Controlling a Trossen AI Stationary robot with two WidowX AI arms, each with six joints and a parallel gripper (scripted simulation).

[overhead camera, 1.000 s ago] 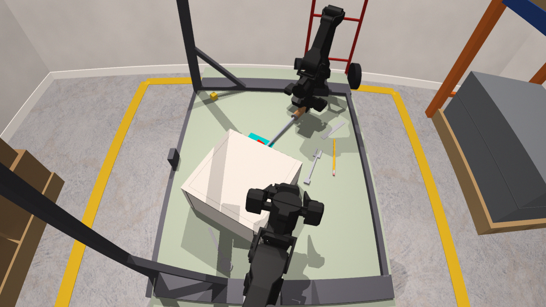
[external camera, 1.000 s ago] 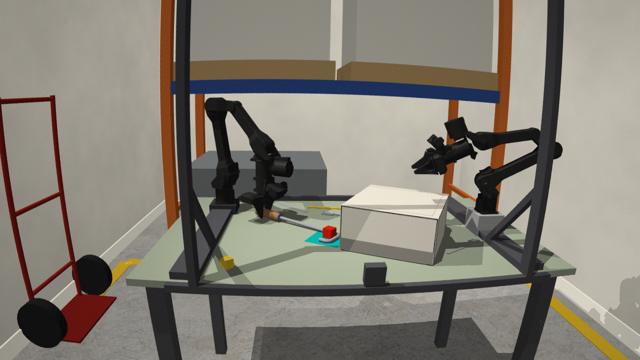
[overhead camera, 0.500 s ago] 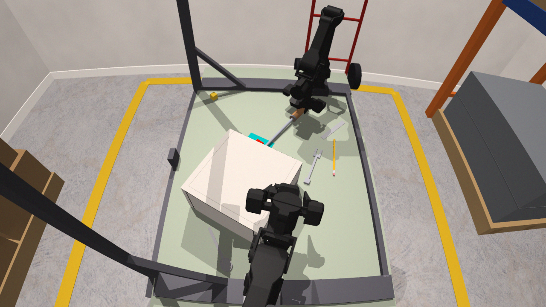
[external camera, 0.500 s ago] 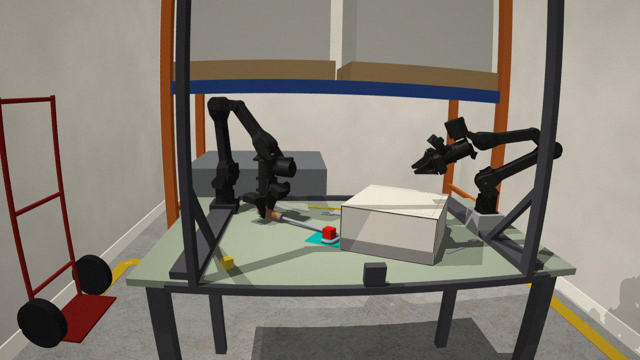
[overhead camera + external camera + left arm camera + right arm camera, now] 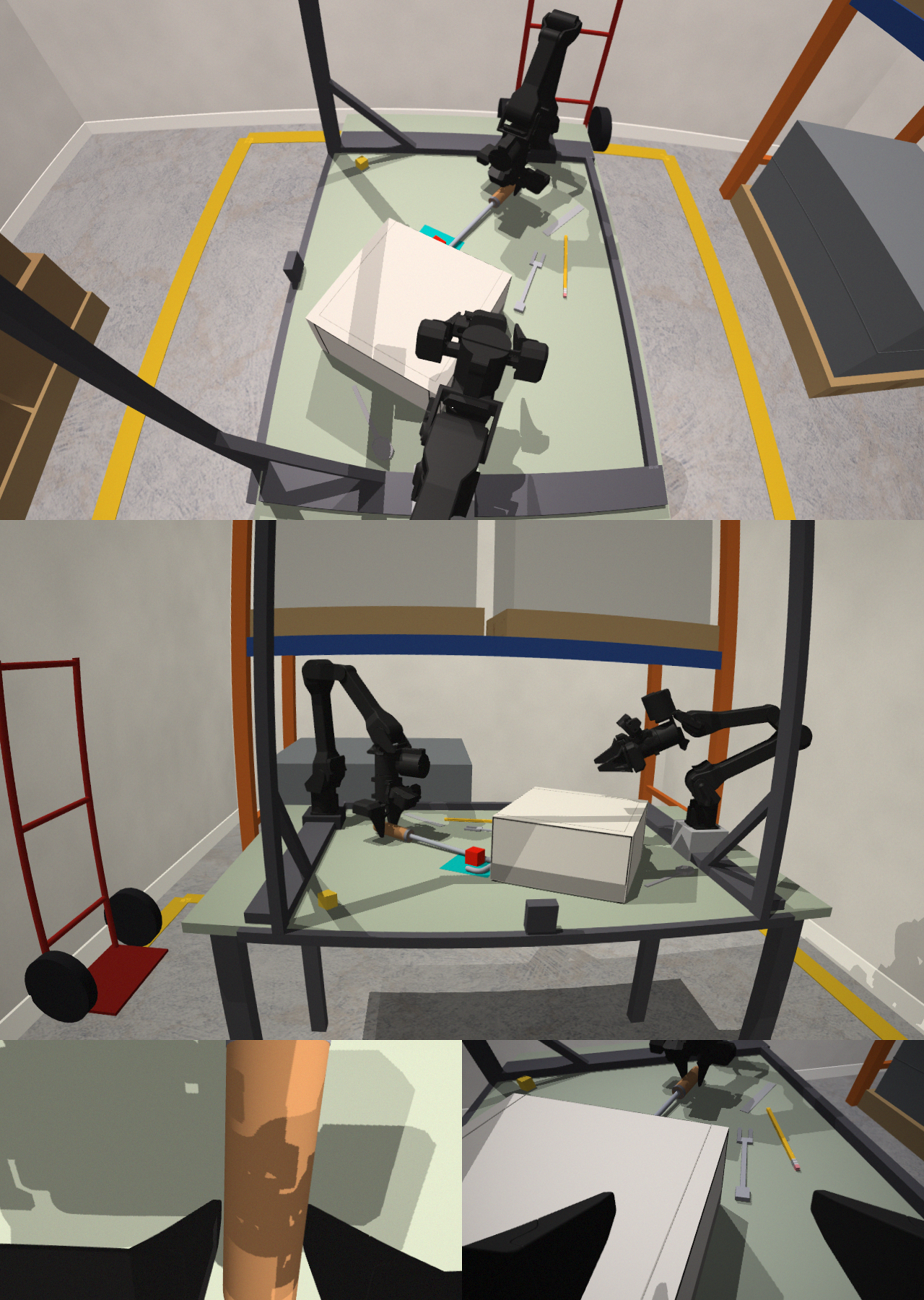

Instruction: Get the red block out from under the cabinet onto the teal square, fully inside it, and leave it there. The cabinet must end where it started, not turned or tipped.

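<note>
Right now my left hand is 12 cm to the left of the long grey rod tool, 9 cm past it and 2 cm above it. The rest, counted from my left hand: pencil: 19 cm to the right, 17 cm ahead, 3 cm below; then red block: 24 cm to the right, 12 cm behind, 2 cm below; then ruler: 15 cm ahead, 5 cm to the right, 4 cm below.
</note>
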